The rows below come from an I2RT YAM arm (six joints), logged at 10 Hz.
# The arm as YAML. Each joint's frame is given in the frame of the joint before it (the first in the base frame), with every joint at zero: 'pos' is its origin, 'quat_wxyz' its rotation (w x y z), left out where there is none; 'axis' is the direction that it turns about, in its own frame. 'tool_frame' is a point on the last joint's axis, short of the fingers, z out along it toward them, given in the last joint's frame.
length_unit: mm
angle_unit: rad
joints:
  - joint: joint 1
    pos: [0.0, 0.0, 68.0]
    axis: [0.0, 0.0, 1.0]
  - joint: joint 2
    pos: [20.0, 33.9, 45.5]
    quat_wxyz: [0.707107, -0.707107, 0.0, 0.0]
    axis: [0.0, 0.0, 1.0]
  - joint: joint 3
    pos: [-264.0, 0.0, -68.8]
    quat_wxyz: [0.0, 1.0, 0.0, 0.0]
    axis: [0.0, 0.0, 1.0]
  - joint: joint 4
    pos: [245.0, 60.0, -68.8]
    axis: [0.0, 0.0, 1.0]
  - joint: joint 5
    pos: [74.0, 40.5, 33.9]
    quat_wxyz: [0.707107, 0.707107, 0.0, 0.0]
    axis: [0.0, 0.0, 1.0]
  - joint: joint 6
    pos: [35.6, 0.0, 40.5]
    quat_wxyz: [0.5, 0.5, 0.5, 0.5]
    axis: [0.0, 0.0, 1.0]
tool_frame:
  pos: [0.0, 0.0, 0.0]
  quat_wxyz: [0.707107, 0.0, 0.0, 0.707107]
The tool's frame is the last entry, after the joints.
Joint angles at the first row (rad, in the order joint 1, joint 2, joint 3, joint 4, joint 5, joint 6):
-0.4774, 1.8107, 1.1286, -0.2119, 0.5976, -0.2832
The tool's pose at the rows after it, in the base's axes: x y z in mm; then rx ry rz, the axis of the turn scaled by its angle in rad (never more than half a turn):
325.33 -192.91 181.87 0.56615 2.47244 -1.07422
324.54 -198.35 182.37 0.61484 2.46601 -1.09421
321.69 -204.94 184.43 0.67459 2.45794 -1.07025
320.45 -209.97 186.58 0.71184 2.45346 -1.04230
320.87 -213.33 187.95 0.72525 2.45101 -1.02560
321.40 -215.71 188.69 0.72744 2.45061 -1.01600
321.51 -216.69 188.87 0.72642 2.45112 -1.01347
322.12 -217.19 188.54 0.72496 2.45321 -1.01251
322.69 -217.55 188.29 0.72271 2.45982 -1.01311
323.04 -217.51 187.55 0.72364 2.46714 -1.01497
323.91 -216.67 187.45 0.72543 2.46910 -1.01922
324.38 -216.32 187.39 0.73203 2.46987 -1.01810
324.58 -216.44 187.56 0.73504 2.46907 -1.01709
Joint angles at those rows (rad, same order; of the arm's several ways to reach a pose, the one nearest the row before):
-0.4805, 1.8187, 1.1385, -0.2115, 0.6205, -0.2558
-0.4927, 1.8282, 1.1542, -0.2268, 0.6399, -0.2337
-0.5125, 1.8297, 1.1690, -0.2508, 0.6262, -0.1974
-0.5270, 1.8324, 1.1850, -0.2710, 0.6071, -0.1734
-0.5350, 1.8374, 1.1984, -0.2798, 0.5938, -0.1658
-0.5404, 1.8416, 1.2071, -0.2825, 0.5842, -0.1665
-0.5426, 1.8431, 1.2099, -0.2825, 0.5808, -0.1688
-0.5430, 1.8465, 1.2133, -0.2836, 0.5797, -0.1699
-0.5430, 1.8504, 1.2187, -0.2905, 0.5800, -0.1715
-0.5423, 1.8541, 1.2224, -0.2985, 0.5827, -0.1699
-0.5388, 1.8565, 1.2259, -0.3042, 0.5884, -0.1661
-0.5373, 1.8584, 1.2293, -0.3107, 0.5903, -0.1589
-0.5373, 1.8591, 1.2312, -0.3126, 0.5903, -0.1562

